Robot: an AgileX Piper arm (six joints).
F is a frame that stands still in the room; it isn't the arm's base.
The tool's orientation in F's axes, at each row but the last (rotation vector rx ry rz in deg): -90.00 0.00 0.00; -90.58 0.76 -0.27; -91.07 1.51 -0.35; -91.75 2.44 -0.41; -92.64 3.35 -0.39; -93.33 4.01 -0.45; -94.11 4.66 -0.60
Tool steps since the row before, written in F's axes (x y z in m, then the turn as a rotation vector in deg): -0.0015 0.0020 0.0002 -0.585 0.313 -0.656; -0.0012 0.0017 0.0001 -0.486 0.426 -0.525; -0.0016 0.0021 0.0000 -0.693 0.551 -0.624; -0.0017 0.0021 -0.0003 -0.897 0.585 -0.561; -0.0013 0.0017 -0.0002 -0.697 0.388 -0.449; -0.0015 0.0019 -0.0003 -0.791 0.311 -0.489; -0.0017 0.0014 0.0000 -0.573 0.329 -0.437
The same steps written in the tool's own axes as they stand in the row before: -0.0015 -0.0002 0.0020 -0.585 0.656 0.313; -0.0012 -0.0001 0.0017 -0.488 0.523 0.426; -0.0016 0.0000 0.0021 -0.696 0.623 0.548; -0.0018 0.0003 0.0021 -0.903 0.563 0.574; -0.0014 0.0002 0.0017 -0.698 0.454 0.380; -0.0016 0.0003 0.0018 -0.787 0.502 0.301; -0.0018 0.0000 0.0013 -0.572 0.439 0.328
